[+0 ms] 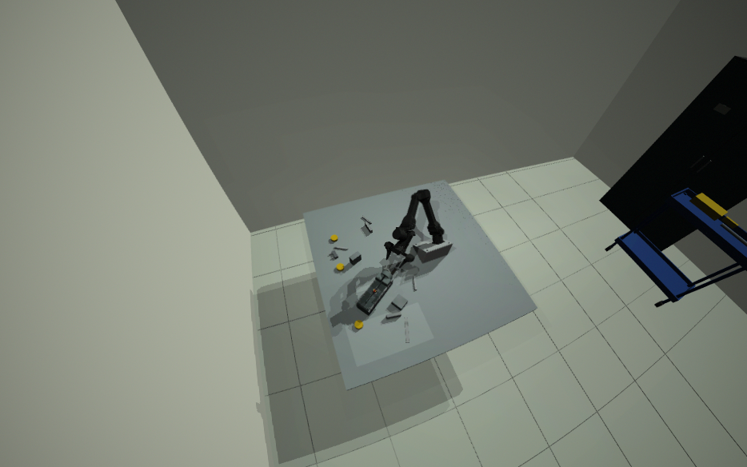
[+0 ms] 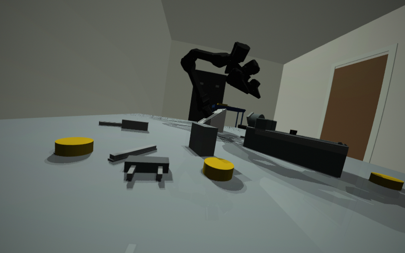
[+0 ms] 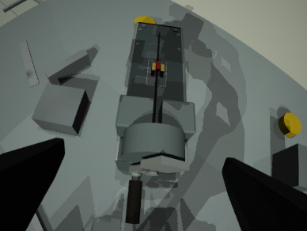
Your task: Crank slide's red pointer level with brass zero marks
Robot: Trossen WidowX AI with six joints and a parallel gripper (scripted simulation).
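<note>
My gripper tip is 20 mm past the dark crank handle, 10 mm to the left of it and 130 mm above it. The rest, counted from my gripper tip: bracket (260 mm ahead, 340 mm to the right, 190 mm below); then red pointer (150 mm ahead, 60 mm to the left, 110 mm below).
</note>
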